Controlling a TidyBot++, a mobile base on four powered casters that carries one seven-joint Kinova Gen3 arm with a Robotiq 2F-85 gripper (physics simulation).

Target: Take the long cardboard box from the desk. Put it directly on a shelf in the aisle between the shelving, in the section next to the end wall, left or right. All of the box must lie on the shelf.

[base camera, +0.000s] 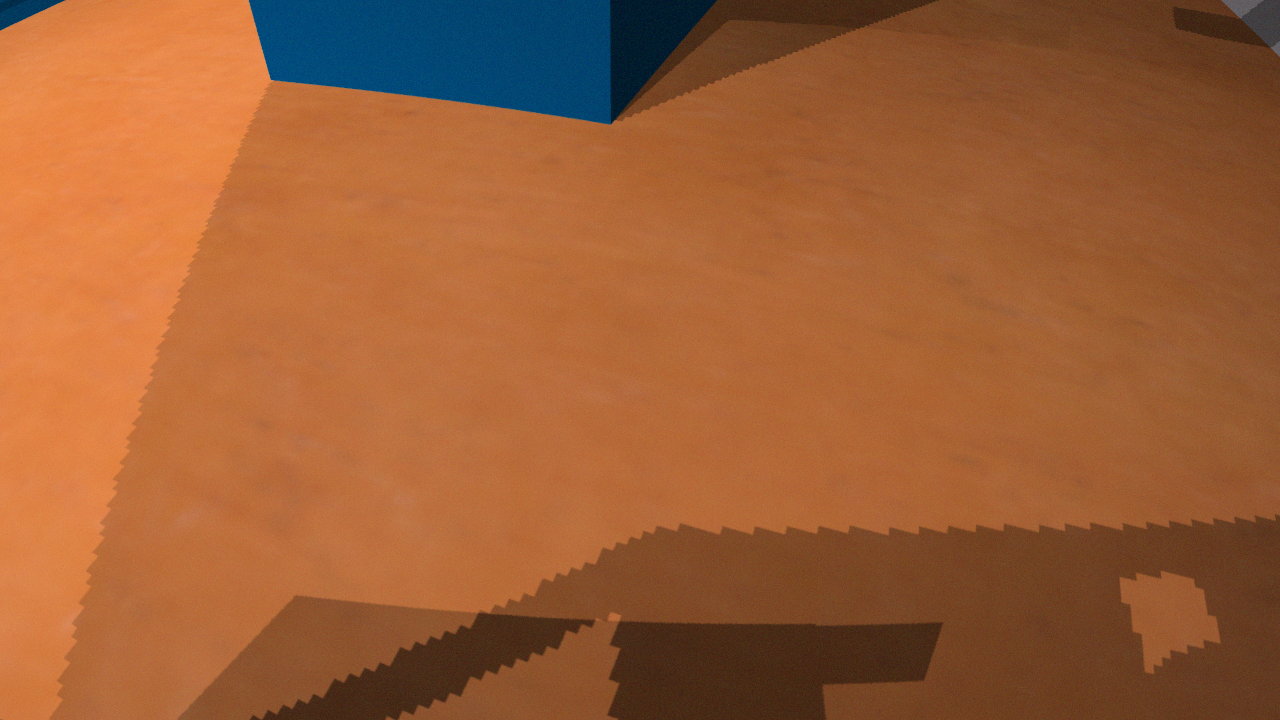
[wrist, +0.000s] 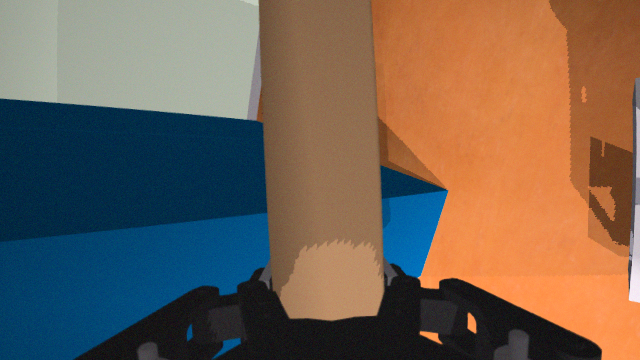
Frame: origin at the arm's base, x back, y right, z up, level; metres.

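Seen in the pictures: gripper, fingertip midpoint: (wrist: pixel 326 274).
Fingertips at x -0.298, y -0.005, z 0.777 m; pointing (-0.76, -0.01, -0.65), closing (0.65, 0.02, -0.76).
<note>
A point is followed by its place in that frame.
The long cardboard box (wrist: pixel 322 150) @(x -0.271, y 0.062, z 0.803 m) is between the fingers of my gripper (wrist: pixel 326 274) @(x -0.298, y -0.005, z 0.777 m) in the wrist view. The gripper is shut on it, and the box runs from the fingers up past the top edge of the view. Its far end is out of view. Blue shelving (base camera: pixel 429 53) @(x -0.839, y -0.243, z -0.342 m) (wrist: pixel 125 170) @(x -1.118, y 0.061, z 0.793 m) stands behind and beneath the box in the wrist view, and at the top of the base camera view. Its outer panels show; no shelf opening can be made out. The gripper and the box do not show in the base camera view.
The orange floor (base camera: pixel 671 313) @(x -0.495, y 0.015, z -0.397 m) (wrist: pixel 480 125) @(x -0.635, y 0.232, z -0.396 m) spreads in front of the shelving, with shadows on it. A pale wall (wrist: pixel 150 55) @(x -2.442, y 0.881, z 0.503 m) stands beyond the shelving at the upper left of the wrist view. Part of a light grey object (wrist: pixel 636 225) shows at the right edge.
</note>
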